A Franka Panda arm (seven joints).
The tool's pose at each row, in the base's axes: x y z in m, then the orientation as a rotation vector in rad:
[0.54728 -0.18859 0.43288 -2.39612 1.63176 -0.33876]
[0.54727 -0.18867 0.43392 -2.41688 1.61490 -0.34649]
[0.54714 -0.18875 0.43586 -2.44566 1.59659 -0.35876]
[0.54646 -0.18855 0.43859 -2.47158 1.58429 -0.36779]
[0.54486 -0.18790 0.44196 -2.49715 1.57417 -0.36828]
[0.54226 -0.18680 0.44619 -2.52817 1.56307 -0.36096]
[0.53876 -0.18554 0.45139 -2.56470 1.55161 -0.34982]
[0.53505 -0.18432 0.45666 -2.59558 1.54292 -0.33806]
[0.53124 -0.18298 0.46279 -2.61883 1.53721 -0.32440]
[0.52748 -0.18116 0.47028 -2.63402 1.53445 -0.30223]
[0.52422 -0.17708 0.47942 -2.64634 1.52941 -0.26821]
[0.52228 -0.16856 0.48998 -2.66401 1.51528 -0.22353]
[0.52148 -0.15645 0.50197 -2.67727 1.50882 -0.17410]
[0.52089 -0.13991 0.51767 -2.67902 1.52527 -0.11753]
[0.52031 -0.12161 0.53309 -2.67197 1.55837 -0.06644]
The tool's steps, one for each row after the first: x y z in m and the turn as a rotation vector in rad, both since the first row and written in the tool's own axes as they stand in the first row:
[0.00014 -0.00028 -0.00099 -0.00388 0.00585 -0.01869]
[0.00029 -0.00074 -0.00288 -0.01164 0.01690 -0.04210]
[0.00004 -0.00106 -0.00567 -0.02150 0.02723 -0.06077]
[-0.00092 -0.00093 -0.00933 -0.03472 0.03307 -0.07734]
[-0.00260 -0.00034 -0.01410 -0.05368 0.03591 -0.09601]
[-0.00468 0.00068 -0.02005 -0.07769 0.03859 -0.11678]
[-0.00680 0.00188 -0.02614 -0.09926 0.04005 -0.13348]
[-0.00901 0.00286 -0.03308 -0.11733 0.03876 -0.14514]
[-0.01156 0.00320 -0.04126 -0.13342 0.03057 -0.15119]
[-0.01593 0.00178 -0.05073 -0.15003 0.01379 -0.15623]
[-0.02388 -0.00283 -0.06090 -0.17003 -0.00979 -0.16728]
[-0.03468 -0.01017 -0.07187 -0.19232 -0.03470 -0.17232]
[-0.04930 -0.02043 -0.08607 -0.21934 -0.05980 -0.16063]
[-0.06557 -0.03124 -0.09990 -0.24634 -0.07890 -0.13751]

